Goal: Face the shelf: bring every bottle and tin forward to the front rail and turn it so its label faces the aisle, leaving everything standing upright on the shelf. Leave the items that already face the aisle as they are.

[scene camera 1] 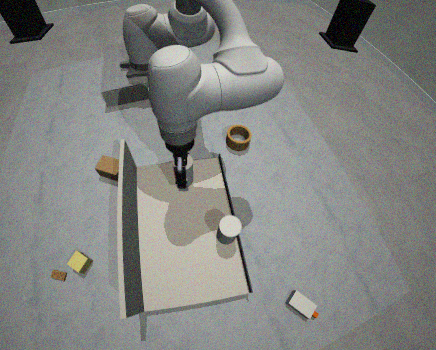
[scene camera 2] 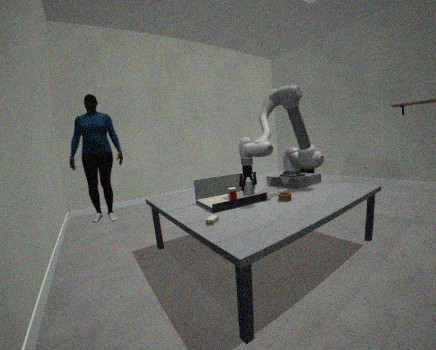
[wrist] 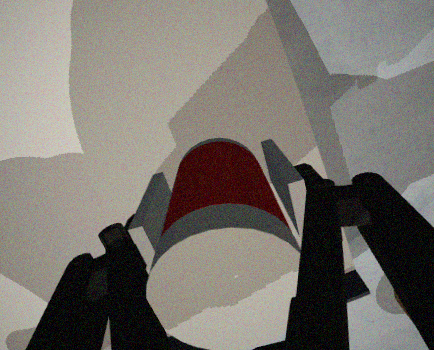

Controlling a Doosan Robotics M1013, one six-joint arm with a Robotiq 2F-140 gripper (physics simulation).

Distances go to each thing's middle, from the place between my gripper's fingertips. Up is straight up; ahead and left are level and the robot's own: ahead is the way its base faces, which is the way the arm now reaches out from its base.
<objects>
I see my gripper 160 mm short of the beige shelf board (scene camera 1: 182,262) and 20 mm above it. From my hand the other things lie so: shelf back wall (scene camera 1: 129,270): 170 mm ahead, 150 mm to the right, 50 mm above; beige shelf (scene camera 1: 169,256): 160 mm ahead, 50 mm above.
</objects>
